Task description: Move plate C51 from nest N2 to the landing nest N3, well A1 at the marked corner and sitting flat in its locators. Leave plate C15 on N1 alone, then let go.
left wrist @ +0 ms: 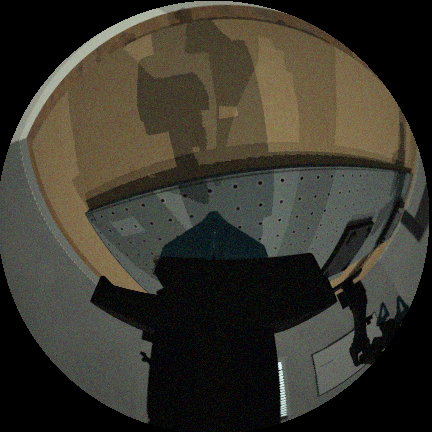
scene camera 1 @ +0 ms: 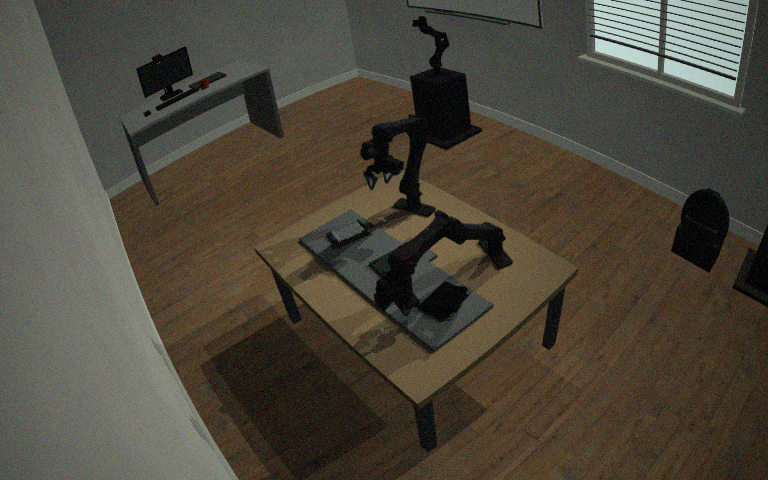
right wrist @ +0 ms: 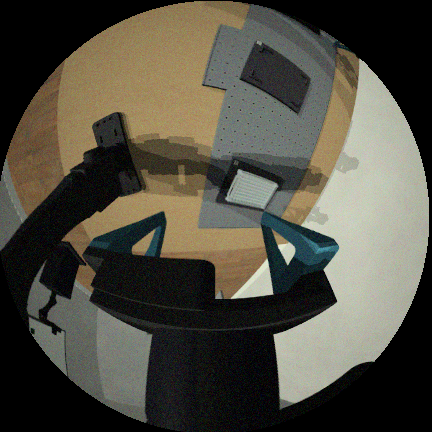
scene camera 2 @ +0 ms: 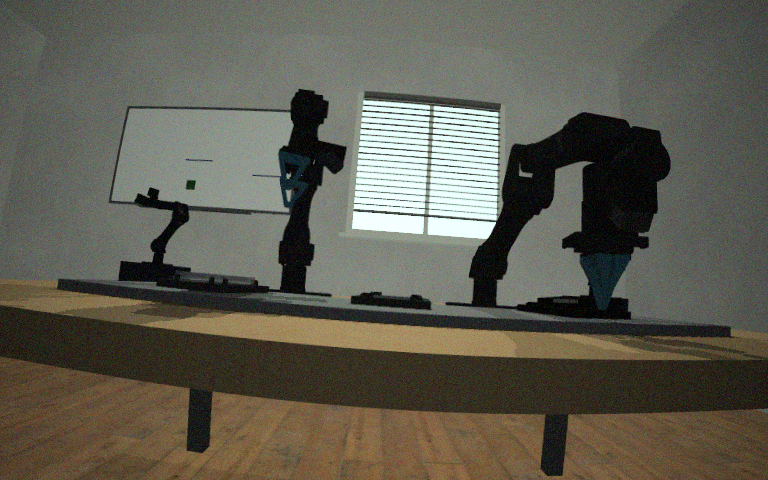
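Observation:
A black plate [scene camera 1: 444, 298] sits at the right end of the grey perforated board [scene camera 1: 475, 309] [left wrist: 300, 200] [right wrist: 250, 120]; its label is unreadable. A white plate [scene camera 1: 347, 230] [scene camera 2: 218, 278] [right wrist: 251, 189] sits in a dark nest at the board's left end in scene camera 1. The middle nest [scene camera 1: 384, 266] [scene camera 2: 390, 300] [left wrist: 350, 245] [right wrist: 275, 77] is empty. My left gripper [scene camera 1: 406, 310] [scene camera 2: 603, 306] [left wrist: 213, 216] is shut and empty, fingertips low beside the black plate; its body hides that plate in the left wrist view. My right gripper [scene camera 1: 379, 180] [scene camera 2: 290, 180] [right wrist: 213, 216] is open and empty, high above the table. Well A1 cannot be made out.
The board lies on a wooden table [scene camera 1: 509, 333] [scene camera 2: 396, 339]. The left forearm reaches across the board near the middle nest in scene camera 1. Another black arm [scene camera 1: 438, 42] [scene camera 2: 169, 226] stands on a pedestal [scene camera 1: 440, 101] behind the table. A desk [scene camera 1: 263, 101] stands at the back left.

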